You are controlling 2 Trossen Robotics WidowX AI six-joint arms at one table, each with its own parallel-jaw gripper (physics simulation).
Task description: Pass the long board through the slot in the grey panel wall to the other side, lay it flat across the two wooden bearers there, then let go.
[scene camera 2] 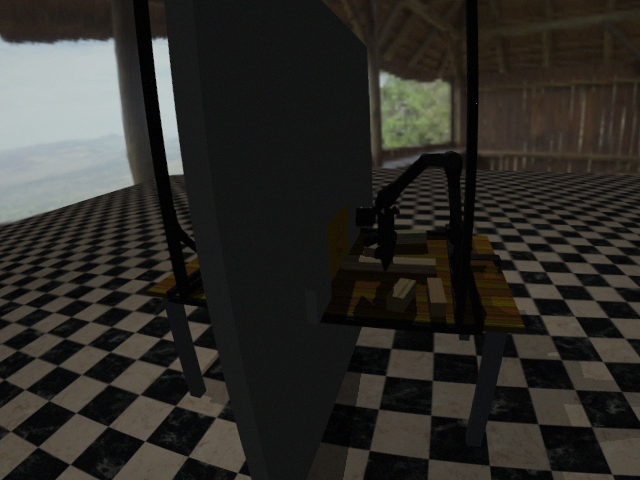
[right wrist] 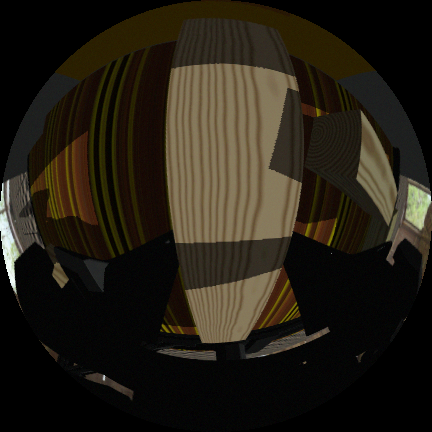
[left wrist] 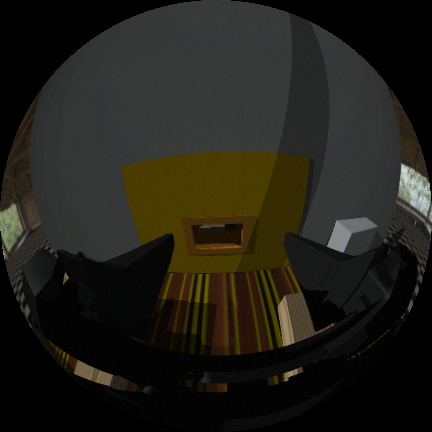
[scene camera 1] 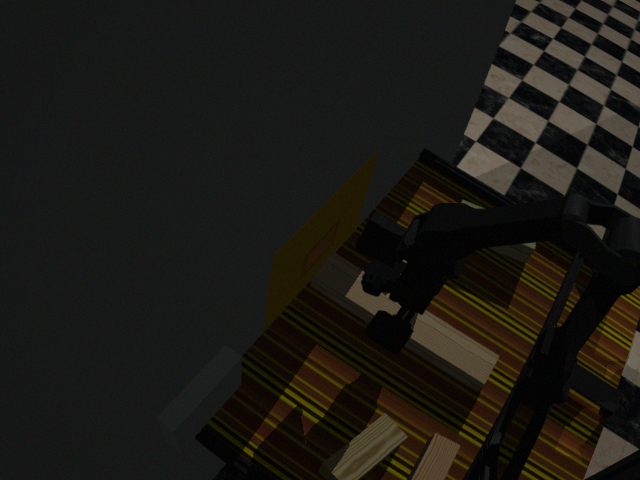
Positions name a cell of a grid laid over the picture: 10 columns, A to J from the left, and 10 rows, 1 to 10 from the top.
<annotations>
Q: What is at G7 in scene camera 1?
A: My right gripper.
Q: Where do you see a grey block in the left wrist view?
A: I6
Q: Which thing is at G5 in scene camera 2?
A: My right gripper.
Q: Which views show my left gripper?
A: The left wrist view only.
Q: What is my left gripper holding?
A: Nothing.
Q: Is my left gripper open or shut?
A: Open.
</annotations>
